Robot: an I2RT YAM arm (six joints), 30 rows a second.
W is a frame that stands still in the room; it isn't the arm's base.
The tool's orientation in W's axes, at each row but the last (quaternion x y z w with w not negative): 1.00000 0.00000 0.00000 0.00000; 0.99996 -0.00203 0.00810 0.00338; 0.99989 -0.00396 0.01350 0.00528; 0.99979 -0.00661 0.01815 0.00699; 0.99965 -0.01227 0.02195 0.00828; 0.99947 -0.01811 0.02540 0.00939; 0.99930 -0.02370 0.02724 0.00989; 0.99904 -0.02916 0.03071 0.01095; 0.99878 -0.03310 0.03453 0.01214; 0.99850 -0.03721 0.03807 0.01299
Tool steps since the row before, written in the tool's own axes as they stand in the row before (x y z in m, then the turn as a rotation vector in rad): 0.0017 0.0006 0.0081 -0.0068 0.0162 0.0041; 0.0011 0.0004 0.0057 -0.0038 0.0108 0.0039; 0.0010 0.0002 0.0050 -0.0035 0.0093 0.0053; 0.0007 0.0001 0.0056 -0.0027 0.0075 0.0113; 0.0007 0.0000 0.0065 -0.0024 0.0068 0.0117; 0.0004 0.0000 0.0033 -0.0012 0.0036 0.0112; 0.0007 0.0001 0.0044 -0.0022 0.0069 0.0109; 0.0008 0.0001 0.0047 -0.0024 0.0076 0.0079; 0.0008 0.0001 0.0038 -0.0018 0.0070 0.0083; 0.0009 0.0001 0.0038 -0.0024 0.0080 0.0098
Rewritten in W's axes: 0.0017 -0.0006 -0.0081 -0.0068 -0.0162 -0.0041; 0.0012 -0.0004 -0.0057 -0.0038 -0.0108 -0.0039; 0.0011 -0.0003 -0.0050 -0.0034 -0.0093 -0.0053; 0.0009 -0.0002 -0.0056 -0.0024 -0.0076 -0.0113; 0.0010 -0.0001 -0.0065 -0.0021 -0.0069 -0.0117; 0.0006 -0.0001 -0.0033 -0.0008 -0.0038 -0.0112; 0.0009 -0.0002 -0.0044 -0.0019 -0.0070 -0.0109; 0.0011 -0.0003 -0.0046 -0.0024 -0.0076 -0.0079; 0.0010 -0.0003 -0.0037 -0.0017 -0.0071 -0.0082; 0.0012 -0.0003 -0.0037 -0.0023 -0.0081 -0.0098
